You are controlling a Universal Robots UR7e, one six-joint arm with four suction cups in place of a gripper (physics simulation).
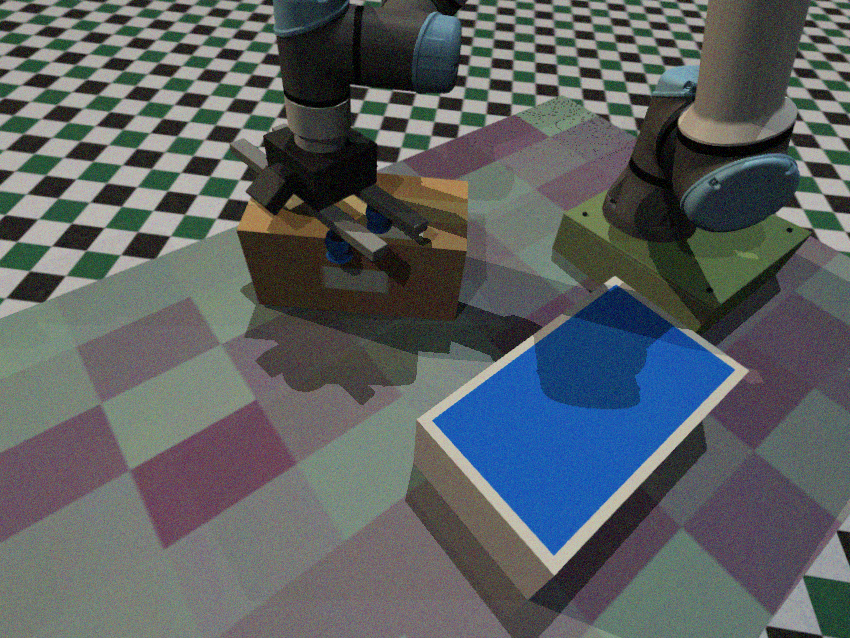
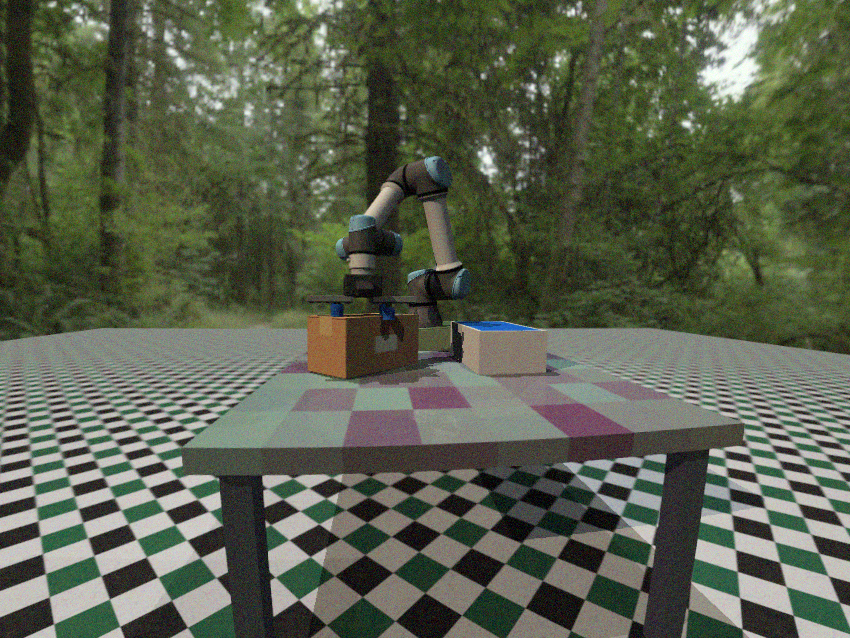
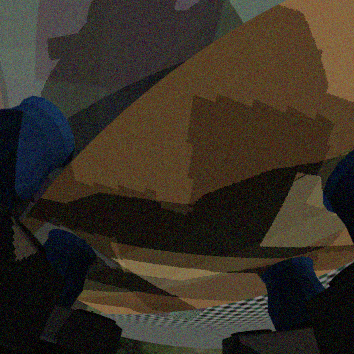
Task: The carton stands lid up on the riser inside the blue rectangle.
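Seen in the pictures: hand at its tool point: [image 3: 186, 211]; arm's base at its link origin: [image 1: 648, 213] [image 2: 424, 326].
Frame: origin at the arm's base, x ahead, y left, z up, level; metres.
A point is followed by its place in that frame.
The brown carton [image 1: 296, 279] {z -0.016, x 0.510, y -0.298 m} [image 2: 347, 344] {z 0.005, x 0.550, y -0.345 m} [image 3: 147, 147] {z 0.071, x 0.478, y -0.282 m} stands on the table at the back left, with a grey label on its front face. My suction gripper [image 1: 359, 231] [image 2: 362, 310] {z 0.060, x 0.442, y -0.299 m} sits on the carton's top near its front edge, crossbars spread. Its blue cups reach down to the top face, and one cup hangs out past the front edge. Suction is on and the cups rest on the carton. The riser [image 1: 467, 500] {z -0.016, x 0.576, y 0.095 m} [image 2: 505, 351] {z -0.022, x 0.575, y 0.080 m} stands to the right, apart from the carton. The blue rectangle [image 1: 562, 443] {z 0.034, x 0.474, y 0.136 m} [image 2: 495, 325] {z 0.035, x 0.402, y 0.131 m} on top of it has nothing on it.
The arm's base [image 1: 650, 190] {z 0.077, x 0.057, y -0.001 m} stands on a green plate [image 1: 612, 253] {z -0.014, x 0.114, y 0.004 m} at the back right, close behind the riser. The checked table top [image 1: 233, 506] {z -0.085, x 0.756, y -0.110 m} ends just behind the carton, with the tiled floor beyond.
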